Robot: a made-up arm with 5 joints.
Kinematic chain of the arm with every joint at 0, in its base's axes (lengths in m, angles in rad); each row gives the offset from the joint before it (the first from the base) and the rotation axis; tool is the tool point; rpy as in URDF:
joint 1: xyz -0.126 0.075 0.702 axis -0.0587 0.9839 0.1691
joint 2: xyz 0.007 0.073 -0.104 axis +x
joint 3: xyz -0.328 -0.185 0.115 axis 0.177 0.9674 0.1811
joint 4: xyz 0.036 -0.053 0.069 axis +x
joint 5: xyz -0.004 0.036 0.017 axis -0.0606 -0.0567 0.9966
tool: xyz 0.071 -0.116 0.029 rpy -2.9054 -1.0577 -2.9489
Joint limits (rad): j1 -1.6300..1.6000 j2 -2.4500..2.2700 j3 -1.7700..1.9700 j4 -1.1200..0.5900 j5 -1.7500..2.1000
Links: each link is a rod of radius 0.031 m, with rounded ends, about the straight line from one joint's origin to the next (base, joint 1, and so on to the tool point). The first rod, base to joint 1, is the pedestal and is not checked.
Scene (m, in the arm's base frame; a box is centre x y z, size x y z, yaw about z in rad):
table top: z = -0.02
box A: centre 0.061 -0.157 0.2 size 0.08 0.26 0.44 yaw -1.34
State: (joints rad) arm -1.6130 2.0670 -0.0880 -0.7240 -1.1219
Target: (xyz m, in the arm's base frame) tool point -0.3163 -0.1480 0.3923
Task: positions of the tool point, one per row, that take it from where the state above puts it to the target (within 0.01 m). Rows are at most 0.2 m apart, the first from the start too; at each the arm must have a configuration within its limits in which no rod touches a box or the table.
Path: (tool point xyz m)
1: 0.2081 0.0283 0.2315
2: 0.0439 -0.0238 0.1829
3: -0.1213 -0.0748 0.1943
4: -0.2660 -0.1219 0.2613
5: -0.2587 -0.1621 0.3110
6: -0.2790 -0.1720 0.3586
7: -0.3163 -0.1480 0.3923

